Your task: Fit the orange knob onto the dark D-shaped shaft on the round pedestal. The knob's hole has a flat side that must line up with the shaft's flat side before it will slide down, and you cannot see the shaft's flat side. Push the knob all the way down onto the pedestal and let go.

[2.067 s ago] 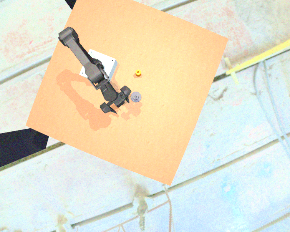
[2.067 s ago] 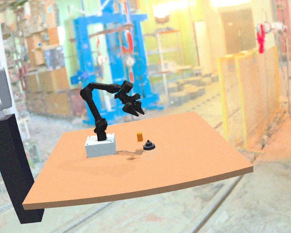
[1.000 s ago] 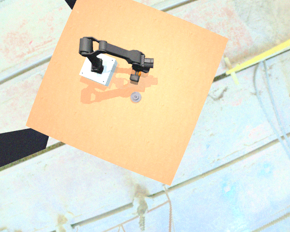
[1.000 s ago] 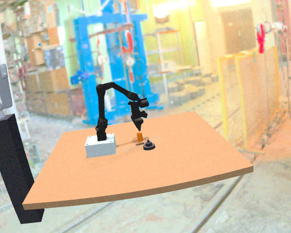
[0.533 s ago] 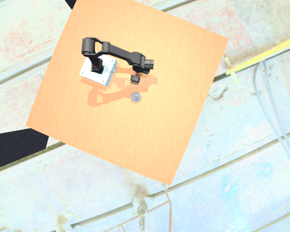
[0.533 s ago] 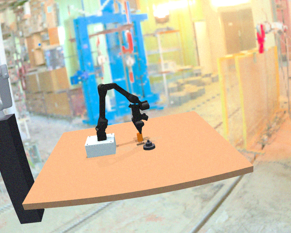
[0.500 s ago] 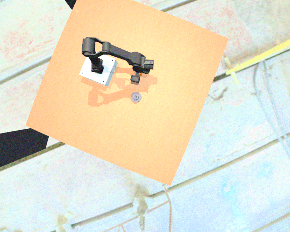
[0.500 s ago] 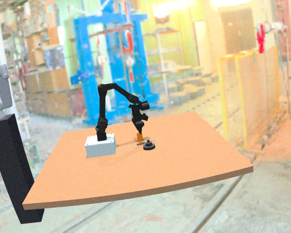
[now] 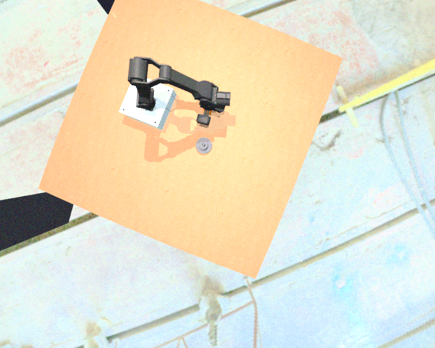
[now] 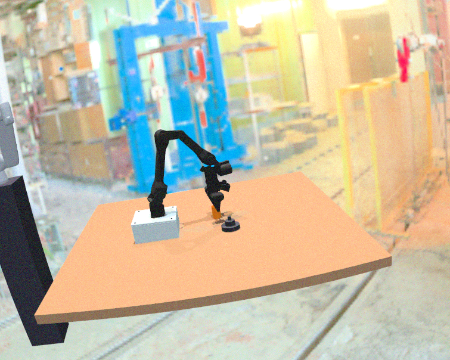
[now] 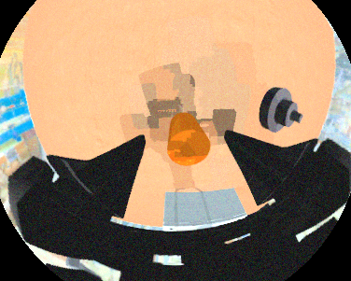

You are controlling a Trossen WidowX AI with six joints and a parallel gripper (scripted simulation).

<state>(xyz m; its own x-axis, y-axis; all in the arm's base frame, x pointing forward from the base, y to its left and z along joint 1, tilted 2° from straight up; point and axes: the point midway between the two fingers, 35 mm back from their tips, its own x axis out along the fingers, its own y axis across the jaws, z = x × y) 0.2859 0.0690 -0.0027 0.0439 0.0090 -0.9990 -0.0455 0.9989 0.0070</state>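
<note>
My gripper tip is 1 cm above the orange knob. From my gripper tip the other things lie so: dark round pedestal: 3 cm ahead, 18 cm to the right, 1 cm below.
</note>
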